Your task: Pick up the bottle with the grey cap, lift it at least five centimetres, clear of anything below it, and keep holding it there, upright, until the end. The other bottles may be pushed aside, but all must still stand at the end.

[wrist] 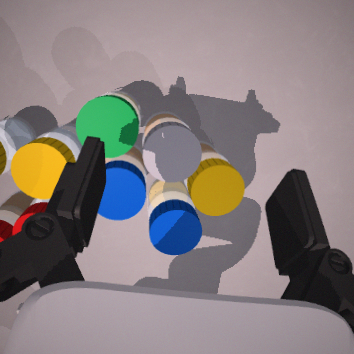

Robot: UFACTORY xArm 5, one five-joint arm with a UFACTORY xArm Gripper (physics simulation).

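Frame: origin at the arm's base, x right, y ahead, z up, level; centimetres.
Where they show: gripper, fingertip midpoint: (193,173).
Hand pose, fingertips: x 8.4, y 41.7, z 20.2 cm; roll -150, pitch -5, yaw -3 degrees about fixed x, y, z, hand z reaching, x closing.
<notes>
Things, the pixels of their top centre, and the offset from my fingertips.
- bottle with the grey cap, middle of its top: (172,154) dy -2.2, dx +0.3, dz -11.5 cm
- green-capped bottle, middle of its top: (106,127) dy -0.3, dx -5.6, dz -11.5 cm
- dark yellow-capped bottle, middle of its top: (217,191) dy -5.5, dx +5.2, dz -11.5 cm
- bright yellow-capped bottle, middle of its top: (39,171) dy -4.7, dx -11.5, dz -11.5 cm
The bottle with the grey cap (172,152) stands upright near the middle of the wrist view, slightly above centre. The green-capped bottle (107,126) is at its upper left, and the dark yellow-capped bottle (216,188) is close at its lower right. My gripper (193,173) is open with nothing between its fingers. Its black fingers show left and right, and the grey cap lies between and a little above the fingertips in the picture. The lower part of the grey-capped bottle is mostly hidden under its cap.
Two blue-capped bottles (121,192) (175,229) stand below the grey cap in the view. A bright yellow-capped bottle (41,169) stands at the left. Red-capped bottles (31,220) are partly hidden behind the left finger. Another yellow cap shows at the left edge. Shadows fall on the table.
</notes>
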